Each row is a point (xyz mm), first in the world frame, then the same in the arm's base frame.
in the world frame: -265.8 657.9 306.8
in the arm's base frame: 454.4 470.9 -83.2
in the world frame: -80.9 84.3 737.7
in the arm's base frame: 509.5 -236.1 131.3
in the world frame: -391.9 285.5 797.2
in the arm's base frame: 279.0 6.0 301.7
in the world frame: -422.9 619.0 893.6
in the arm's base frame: 357.2 289.0 489.5
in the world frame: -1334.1 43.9 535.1
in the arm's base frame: -715.3 98.2 168.6
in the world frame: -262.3 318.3 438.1
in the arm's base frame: 372.9 117.3 -52.7
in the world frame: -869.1 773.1 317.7
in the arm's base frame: -84.3 721.1 73.7
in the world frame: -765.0 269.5 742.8
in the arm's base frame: -86.2 100.0 317.3
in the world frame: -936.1 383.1 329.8
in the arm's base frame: -260.3 376.2 -8.4
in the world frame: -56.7 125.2 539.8
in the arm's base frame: 523.0 -142.2 -48.7
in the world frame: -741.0 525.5 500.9
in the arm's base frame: -14.9 405.0 154.5
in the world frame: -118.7 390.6 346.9
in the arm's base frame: 520.6 177.1 -146.4
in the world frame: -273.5 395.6 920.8
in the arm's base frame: 437.0 38.9 425.7
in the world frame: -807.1 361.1 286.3
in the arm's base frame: -148.8 338.1 -80.1
